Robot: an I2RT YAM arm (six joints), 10 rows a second.
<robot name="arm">
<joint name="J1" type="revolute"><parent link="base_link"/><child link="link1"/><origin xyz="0.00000 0.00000 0.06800"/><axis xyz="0 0 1"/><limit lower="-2.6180" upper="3.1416"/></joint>
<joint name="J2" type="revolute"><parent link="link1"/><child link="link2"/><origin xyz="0.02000 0.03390 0.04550"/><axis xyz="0 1 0"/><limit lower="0.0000" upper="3.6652"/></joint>
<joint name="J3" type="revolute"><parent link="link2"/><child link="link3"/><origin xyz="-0.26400 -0.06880 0.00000"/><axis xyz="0 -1 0"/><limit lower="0.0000" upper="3.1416"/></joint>
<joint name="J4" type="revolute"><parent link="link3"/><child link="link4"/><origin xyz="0.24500 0.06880 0.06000"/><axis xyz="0 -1 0"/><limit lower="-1.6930" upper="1.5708"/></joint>
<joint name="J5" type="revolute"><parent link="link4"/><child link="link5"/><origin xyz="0.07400 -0.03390 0.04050"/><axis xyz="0 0 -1"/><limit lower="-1.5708" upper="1.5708"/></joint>
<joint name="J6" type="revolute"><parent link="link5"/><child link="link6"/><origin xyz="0.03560 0.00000 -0.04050"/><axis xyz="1 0 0"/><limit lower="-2.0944" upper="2.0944"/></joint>
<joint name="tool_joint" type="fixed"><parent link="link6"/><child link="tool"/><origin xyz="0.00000 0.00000 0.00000" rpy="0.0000 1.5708 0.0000"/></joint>
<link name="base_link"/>
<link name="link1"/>
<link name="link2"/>
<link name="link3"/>
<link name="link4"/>
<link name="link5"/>
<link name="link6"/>
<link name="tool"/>
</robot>
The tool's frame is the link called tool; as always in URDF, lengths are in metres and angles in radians.
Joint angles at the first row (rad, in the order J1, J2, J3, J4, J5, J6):
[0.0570 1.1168 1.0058 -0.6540 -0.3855 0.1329]
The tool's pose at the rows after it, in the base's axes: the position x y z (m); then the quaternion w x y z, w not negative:
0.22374 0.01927 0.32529 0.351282 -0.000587 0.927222 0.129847
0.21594 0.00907 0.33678 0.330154 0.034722 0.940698 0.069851
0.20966 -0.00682 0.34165 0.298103 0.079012 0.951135 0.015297
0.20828 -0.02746 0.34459 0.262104 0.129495 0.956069 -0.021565
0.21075 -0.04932 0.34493 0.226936 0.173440 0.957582 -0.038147
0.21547 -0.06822 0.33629 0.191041 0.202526 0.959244 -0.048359
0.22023 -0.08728 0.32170 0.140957 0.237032 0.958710 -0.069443
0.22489 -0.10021 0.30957 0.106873 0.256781 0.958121 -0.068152
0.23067 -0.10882 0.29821 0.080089 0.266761 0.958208 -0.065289
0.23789 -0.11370 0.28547 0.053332 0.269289 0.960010 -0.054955
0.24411 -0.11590 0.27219 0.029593 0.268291 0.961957 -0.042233
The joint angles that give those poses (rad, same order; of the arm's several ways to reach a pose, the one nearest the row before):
[0.0532 1.1175 1.0950 -0.8036 -0.2077 0.1333]
[0.0269 1.1194 1.1629 -0.9310 -0.0918 0.1333]
[-0.0326 1.1320 1.2114 -1.0439 -0.0006 0.1333]
[-0.1230 1.1675 1.2617 -1.1347 0.0475 0.1333]
[-0.2207 1.2190 1.3087 -1.1992 0.0559 0.1245]
[-0.2970 1.2720 1.3201 -1.2266 0.0612 0.1070]
[-0.3618 1.3365 1.3201 -1.2556 0.1032 0.1074]
[-0.4042 1.3895 1.3201 -1.2690 0.1039 0.1074]
[-0.4263 1.4383 1.3201 -1.2732 0.1040 0.1074]
[-0.4335 1.4895 1.3186 -1.2766 0.0914 0.1078]
[-0.4336 1.5333 1.3094 -1.2747 0.0738 0.1078]

